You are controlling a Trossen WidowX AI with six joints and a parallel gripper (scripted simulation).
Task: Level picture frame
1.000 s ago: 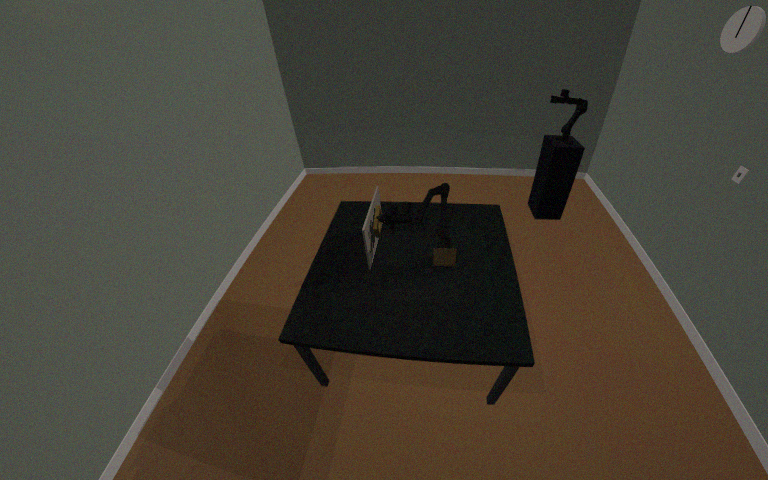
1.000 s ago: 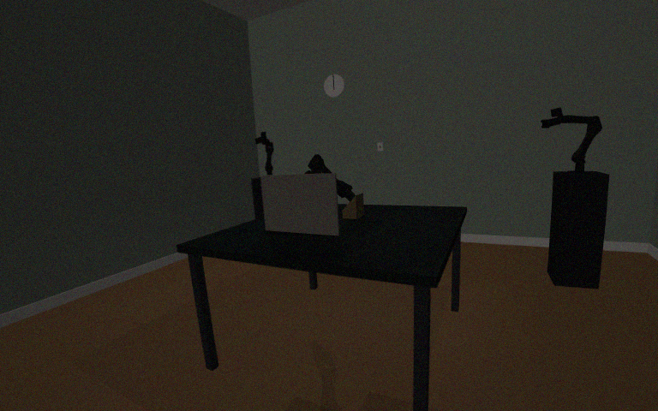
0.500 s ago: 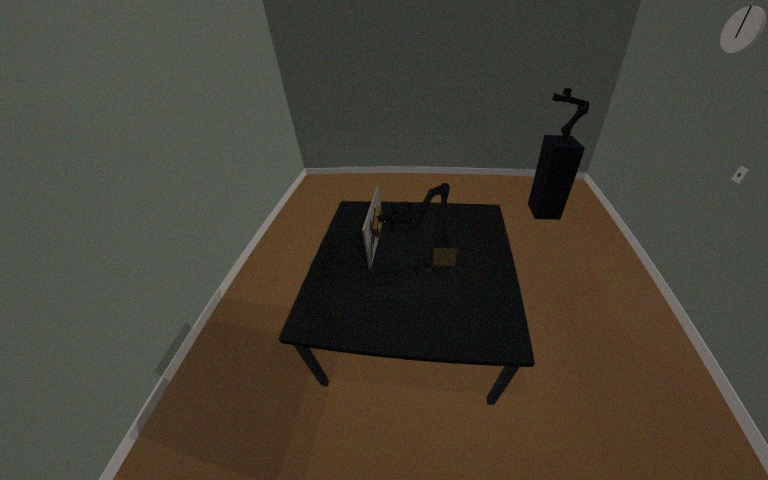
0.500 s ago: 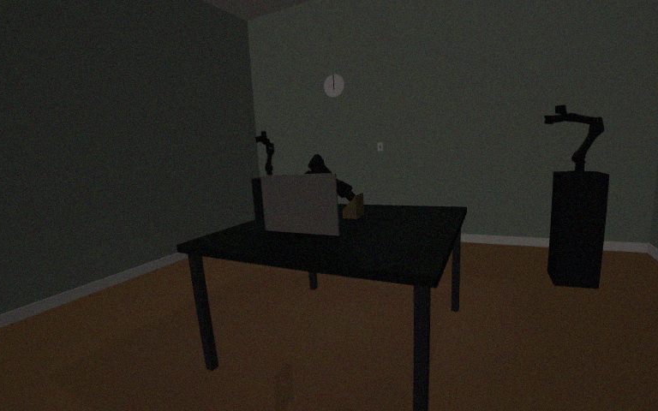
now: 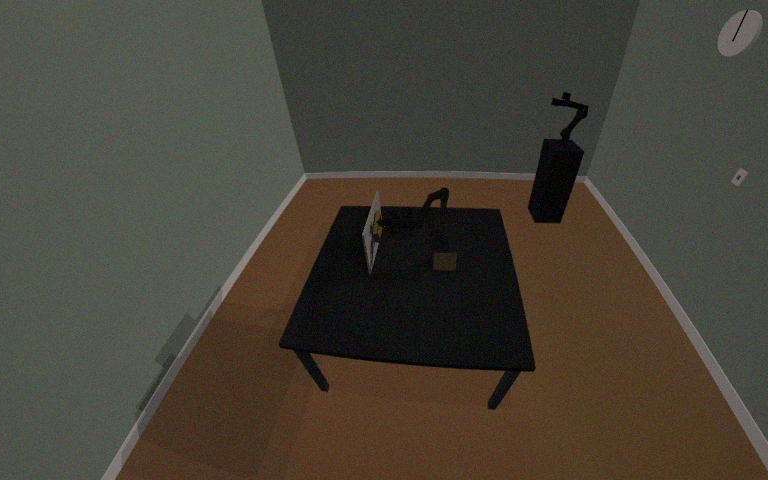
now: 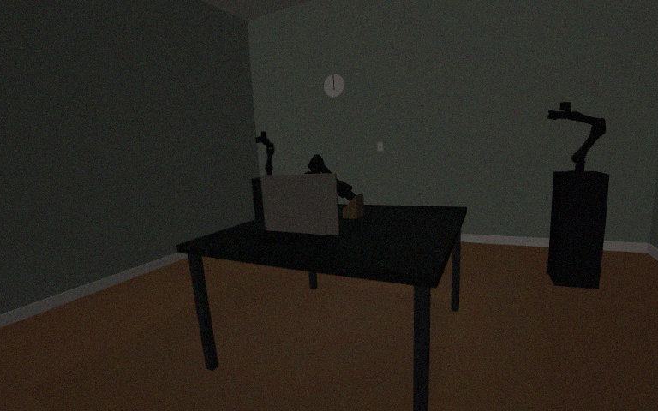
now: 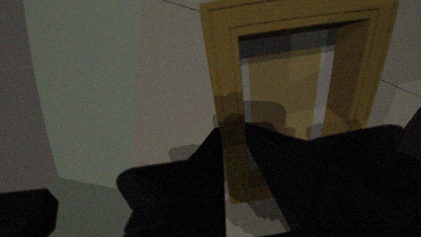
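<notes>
Right now my gripper tip is 50 mm above the picture frame, 20 mm to the left of it and 10 mm short of it. Round my gripper tip: wall panel (70 mm below, 20 mm ahead).
</notes>
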